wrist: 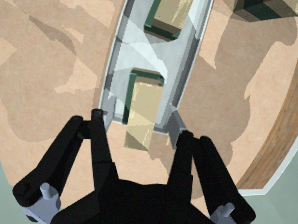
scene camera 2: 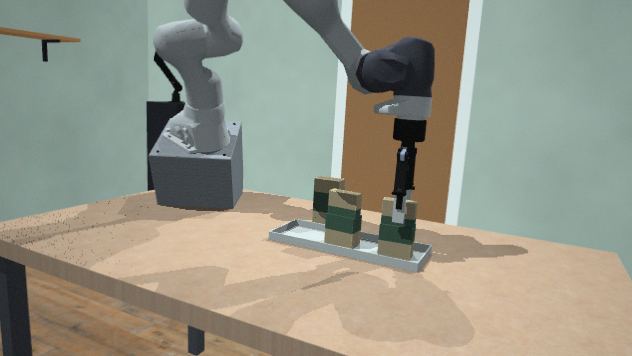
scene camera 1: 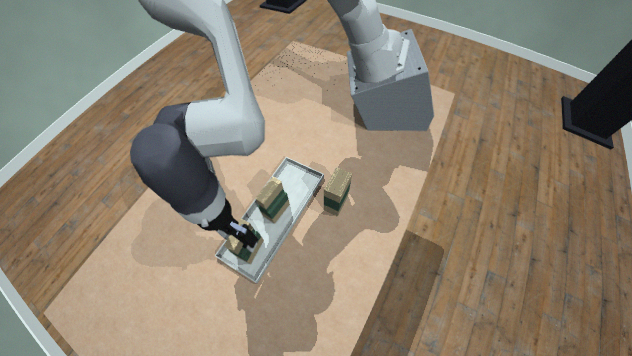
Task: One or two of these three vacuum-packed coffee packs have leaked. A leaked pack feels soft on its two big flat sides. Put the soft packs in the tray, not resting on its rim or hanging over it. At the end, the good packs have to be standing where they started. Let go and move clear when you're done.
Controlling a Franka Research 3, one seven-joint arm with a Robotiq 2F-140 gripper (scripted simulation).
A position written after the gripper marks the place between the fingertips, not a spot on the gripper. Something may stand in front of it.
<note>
In view: the gripper (scene camera 2: 400, 218) and a tray (scene camera 1: 300, 182).
The tray shows as well in scene camera 2 (scene camera 2: 307, 234). The gripper shows as well in the wrist view (wrist: 141, 110) and in scene camera 1 (scene camera 1: 240, 241).
</note>
